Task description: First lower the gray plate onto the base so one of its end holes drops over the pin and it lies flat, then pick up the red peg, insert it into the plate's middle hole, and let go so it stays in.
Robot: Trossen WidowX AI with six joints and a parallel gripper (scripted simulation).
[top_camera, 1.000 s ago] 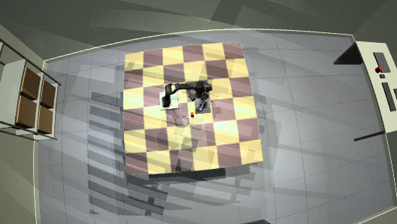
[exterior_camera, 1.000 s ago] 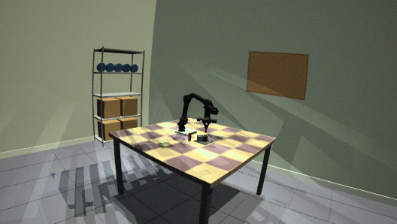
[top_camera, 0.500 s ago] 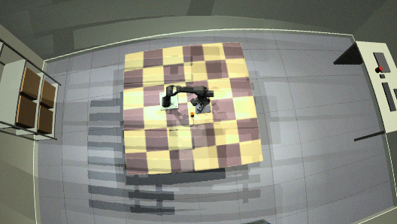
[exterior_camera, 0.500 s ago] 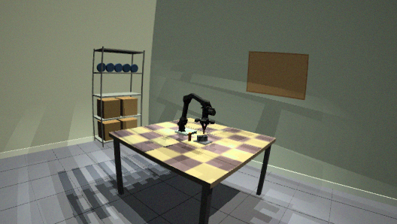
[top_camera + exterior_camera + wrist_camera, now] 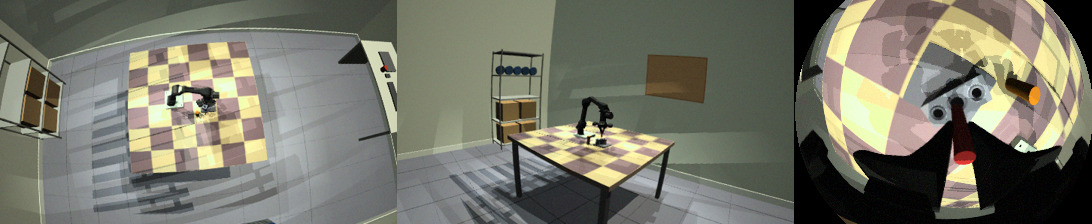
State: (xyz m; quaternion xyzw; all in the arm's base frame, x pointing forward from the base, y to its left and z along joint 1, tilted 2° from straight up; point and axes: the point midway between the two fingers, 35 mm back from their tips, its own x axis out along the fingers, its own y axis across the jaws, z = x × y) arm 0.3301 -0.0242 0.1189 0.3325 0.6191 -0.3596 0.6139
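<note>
Right now the red peg is right at my gripper tip. The rest, counted from my gripper tip: small orange cylinder: 80 mm behind, 90 mm to the right, 70 mm below; gray plate: 70 mm below; gray base: 10 mm ahead, 10 mm to the left, 100 mm below.
</note>
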